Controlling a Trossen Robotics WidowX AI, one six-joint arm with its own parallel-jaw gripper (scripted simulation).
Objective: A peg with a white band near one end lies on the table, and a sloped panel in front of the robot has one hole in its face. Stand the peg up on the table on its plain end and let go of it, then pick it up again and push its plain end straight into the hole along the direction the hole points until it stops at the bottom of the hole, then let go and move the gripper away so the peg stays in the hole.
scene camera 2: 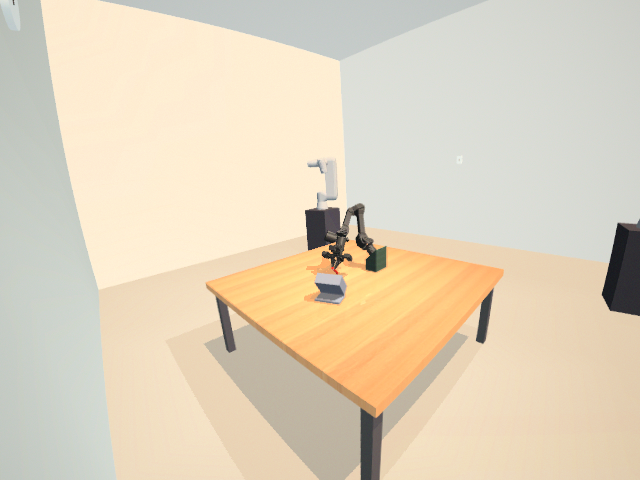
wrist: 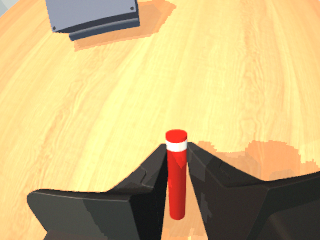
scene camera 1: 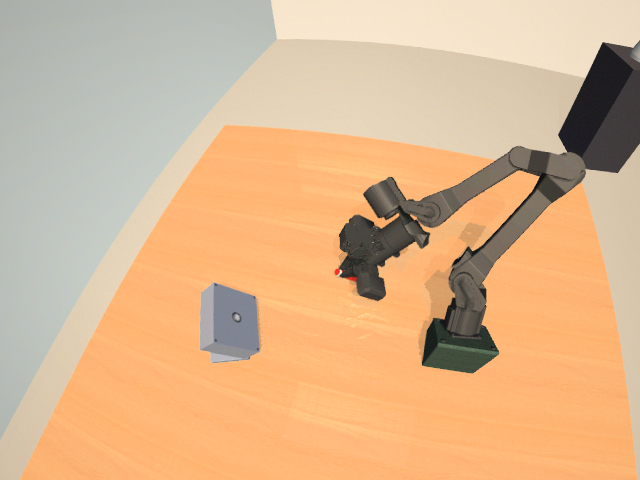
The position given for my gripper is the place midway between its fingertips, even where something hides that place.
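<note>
My gripper [scene camera 1: 340,273], which the wrist view shows too, with the gripper [wrist: 176,148] there, is holding a red peg [wrist: 176,141]. There's also a grey sloped panel [scene camera 1: 240,340] to be seen.
</note>
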